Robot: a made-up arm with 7 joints.
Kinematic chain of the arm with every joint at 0, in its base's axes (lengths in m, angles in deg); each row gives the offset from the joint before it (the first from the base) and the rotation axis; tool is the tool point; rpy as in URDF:
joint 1: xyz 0 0 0.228 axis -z
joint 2: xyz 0 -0.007 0.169 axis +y
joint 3: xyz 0 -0.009 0.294 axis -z
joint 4: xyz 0 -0.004 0.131 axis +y
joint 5: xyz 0 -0.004 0.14 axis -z
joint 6: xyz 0 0 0.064 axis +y
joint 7: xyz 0 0 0.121 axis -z
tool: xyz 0 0 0 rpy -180 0 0
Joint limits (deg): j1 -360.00..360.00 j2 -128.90..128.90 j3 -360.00..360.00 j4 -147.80..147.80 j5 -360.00..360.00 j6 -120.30..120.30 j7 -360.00..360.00
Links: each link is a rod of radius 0.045 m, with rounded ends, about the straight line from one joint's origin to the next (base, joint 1, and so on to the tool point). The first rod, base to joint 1, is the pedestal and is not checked.
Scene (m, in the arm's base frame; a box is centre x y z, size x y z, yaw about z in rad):
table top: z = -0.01
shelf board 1: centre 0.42 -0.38 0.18 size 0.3 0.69 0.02 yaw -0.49
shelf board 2: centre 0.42 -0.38 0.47 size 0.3 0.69 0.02 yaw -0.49
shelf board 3: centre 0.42 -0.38 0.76 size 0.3 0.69 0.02 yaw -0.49
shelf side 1: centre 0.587 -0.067 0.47 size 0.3 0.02 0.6 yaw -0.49
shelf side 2: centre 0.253 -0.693 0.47 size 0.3 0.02 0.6 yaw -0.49
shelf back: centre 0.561 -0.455 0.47 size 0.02 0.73 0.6 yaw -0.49
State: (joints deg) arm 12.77 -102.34 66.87 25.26 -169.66 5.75 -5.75
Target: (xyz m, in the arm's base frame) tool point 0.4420 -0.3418 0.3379
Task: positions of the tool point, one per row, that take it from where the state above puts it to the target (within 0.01 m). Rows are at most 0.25 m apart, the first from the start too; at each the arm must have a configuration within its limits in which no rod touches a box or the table.
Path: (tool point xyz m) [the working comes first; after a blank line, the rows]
Joints at the target: -105.44 -103.36 79.50 80.94 -169.37 -13.29 -5.75
Straight joint move there: touches shelf side 2.

1: -0.6768 -0.1992 0.2853
2: -0.5543 -0.3794 0.2952
3: -0.3885 -0.4932 0.3134
4: -0.2111 -0.5336 0.3361
5: -0.0518 -0.5076 0.3589
6: 0.0680 -0.4329 0.3775
7: 0.1375 -0.3324 0.3880
8: 0.2499 -0.3526 0.3794
9: 0.3547 -0.3509 0.3590
10: 0.4420 -0.3418 0.3379

